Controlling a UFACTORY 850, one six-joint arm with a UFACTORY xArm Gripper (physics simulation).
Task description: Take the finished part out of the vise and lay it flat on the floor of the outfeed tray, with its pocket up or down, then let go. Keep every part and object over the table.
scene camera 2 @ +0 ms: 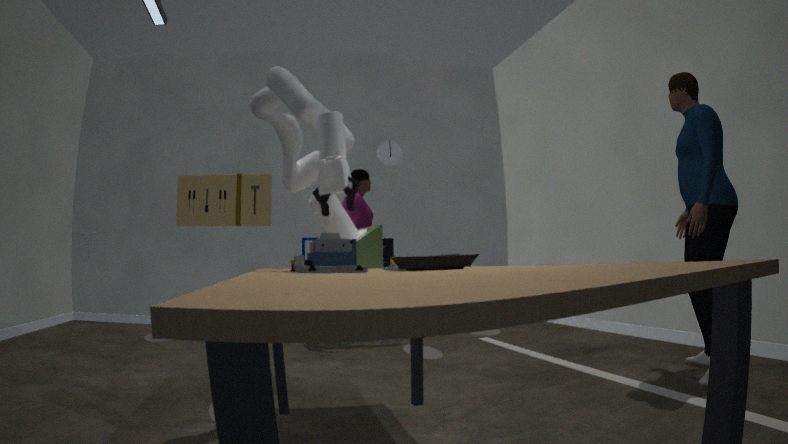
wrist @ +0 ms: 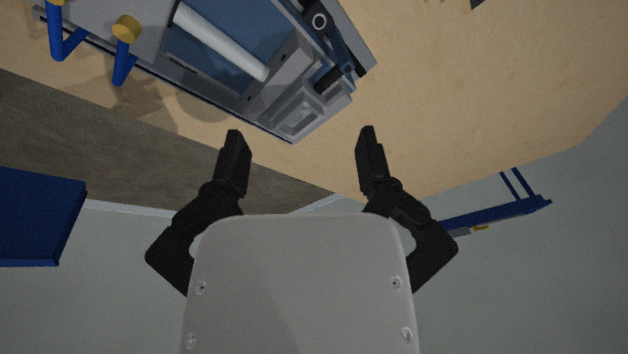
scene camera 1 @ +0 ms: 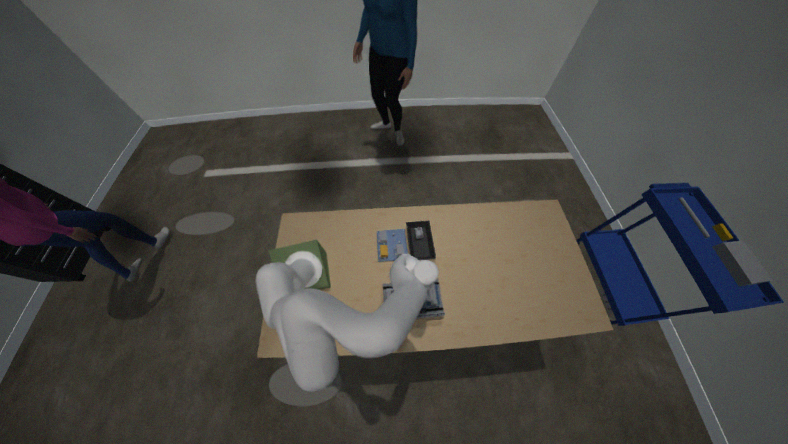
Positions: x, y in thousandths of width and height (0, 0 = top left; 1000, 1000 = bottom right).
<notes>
In view: my gripper (scene camera 2: 430, 481).
My gripper also shows in the wrist view (wrist: 482, 394).
</notes>
